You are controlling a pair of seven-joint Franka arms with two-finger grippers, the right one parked.
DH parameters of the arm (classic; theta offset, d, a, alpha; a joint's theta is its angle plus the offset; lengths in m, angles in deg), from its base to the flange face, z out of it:
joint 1: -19.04 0.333 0 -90
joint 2: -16.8 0 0 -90
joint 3: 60.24 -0.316 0.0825 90
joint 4: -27.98 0 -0.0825 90
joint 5: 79.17 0.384 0 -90
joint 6: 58.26 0 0.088 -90
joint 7: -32.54 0.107 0 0
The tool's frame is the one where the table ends.
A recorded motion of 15 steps. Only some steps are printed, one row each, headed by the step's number.
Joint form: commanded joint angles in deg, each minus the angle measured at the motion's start. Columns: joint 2, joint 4, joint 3, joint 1, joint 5, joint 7, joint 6.
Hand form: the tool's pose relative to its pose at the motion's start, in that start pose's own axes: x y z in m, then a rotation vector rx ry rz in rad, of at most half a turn. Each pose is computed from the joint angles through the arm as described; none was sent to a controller.
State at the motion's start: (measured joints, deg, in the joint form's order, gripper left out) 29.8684 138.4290 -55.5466 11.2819 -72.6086 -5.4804 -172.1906
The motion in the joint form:
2: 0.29 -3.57 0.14 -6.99 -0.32 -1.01 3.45
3: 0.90 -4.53 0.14 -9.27 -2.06 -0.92 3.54
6: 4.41 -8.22 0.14 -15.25 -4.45 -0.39 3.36
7: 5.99 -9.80 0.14 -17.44 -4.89 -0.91 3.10
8: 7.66 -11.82 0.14 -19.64 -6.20 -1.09 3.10
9: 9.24 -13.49 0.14 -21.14 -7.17 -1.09 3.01
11: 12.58 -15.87 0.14 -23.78 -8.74 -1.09 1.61
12: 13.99 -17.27 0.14 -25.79 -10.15 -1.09 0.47
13: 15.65 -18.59 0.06 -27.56 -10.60 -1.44 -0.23
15: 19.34 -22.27 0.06 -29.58 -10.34 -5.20 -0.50
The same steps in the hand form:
2: -0.0394 0.0590 -0.0270 0.0096 0.0156 0.0967
3: -0.0538 0.0805 -0.0302 -0.0116 0.0057 0.1263
6: -0.0886 0.1397 -0.0285 -0.0379 -0.0052 0.2233
7: -0.1018 0.1617 -0.0264 -0.0439 -0.0039 0.2488
8: -0.1163 0.1845 -0.0263 -0.0606 -0.0123 0.2751
9: -0.1258 0.2015 -0.0238 -0.0722 -0.0206 0.2946
11: -0.1429 0.2325 -0.0098 -0.0926 -0.0332 0.3285
12: -0.1592 0.2524 -0.0080 -0.1192 -0.0360 0.3525
13: -0.1726 0.2692 -0.0014 -0.1257 -0.0366 0.3711
15: -0.1846 0.2951 0.0101 -0.1240 -0.0353 0.3399

